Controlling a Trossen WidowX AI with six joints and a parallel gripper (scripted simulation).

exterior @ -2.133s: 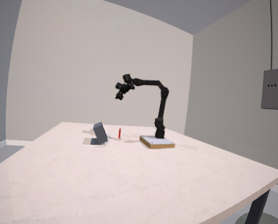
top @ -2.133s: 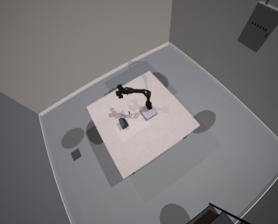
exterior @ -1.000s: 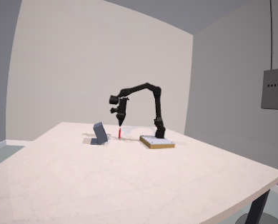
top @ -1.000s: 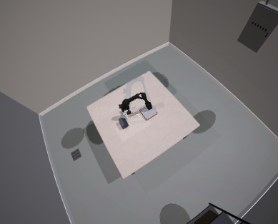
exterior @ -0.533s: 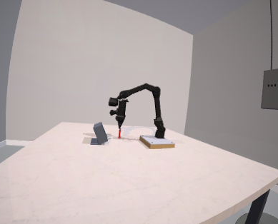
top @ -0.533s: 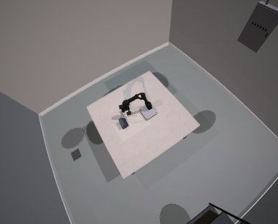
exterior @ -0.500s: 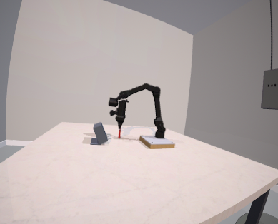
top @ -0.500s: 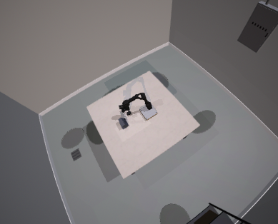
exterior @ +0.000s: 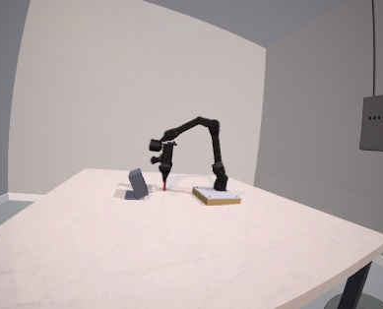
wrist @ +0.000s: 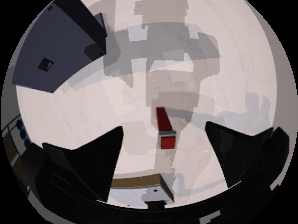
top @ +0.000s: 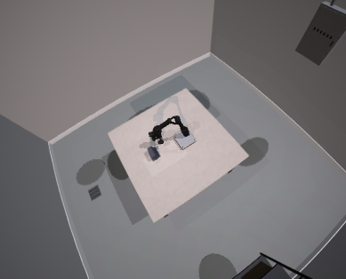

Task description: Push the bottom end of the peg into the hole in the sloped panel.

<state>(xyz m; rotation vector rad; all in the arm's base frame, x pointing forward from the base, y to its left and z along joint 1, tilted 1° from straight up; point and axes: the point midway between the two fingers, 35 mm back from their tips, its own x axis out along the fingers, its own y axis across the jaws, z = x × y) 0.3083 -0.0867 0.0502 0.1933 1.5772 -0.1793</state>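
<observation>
My gripper tip is now right at the peg. Round my gripper tip: panel 140 mm ahead, 110 mm to the left, 10 mm above.
</observation>
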